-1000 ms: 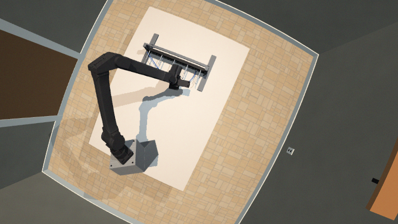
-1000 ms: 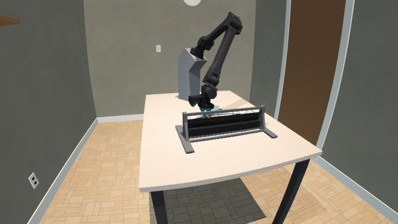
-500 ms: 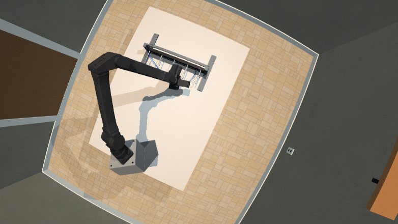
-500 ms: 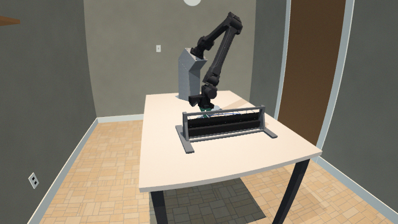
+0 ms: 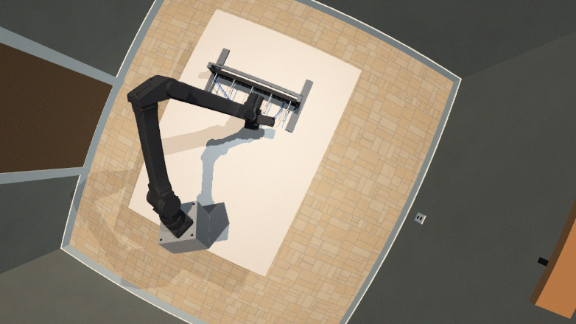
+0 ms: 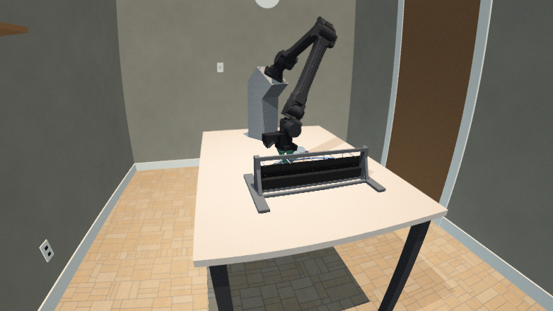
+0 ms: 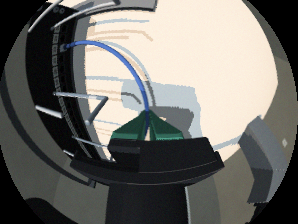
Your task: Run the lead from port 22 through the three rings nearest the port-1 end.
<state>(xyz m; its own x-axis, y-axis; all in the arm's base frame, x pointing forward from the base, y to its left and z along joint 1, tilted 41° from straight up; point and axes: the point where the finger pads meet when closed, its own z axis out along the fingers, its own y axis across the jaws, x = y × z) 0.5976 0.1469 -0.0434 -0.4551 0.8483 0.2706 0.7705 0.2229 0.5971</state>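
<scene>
The grey rack lies 13 cm ahead of my hand, 12 cm to the left of it and 3 cm above it.
</scene>
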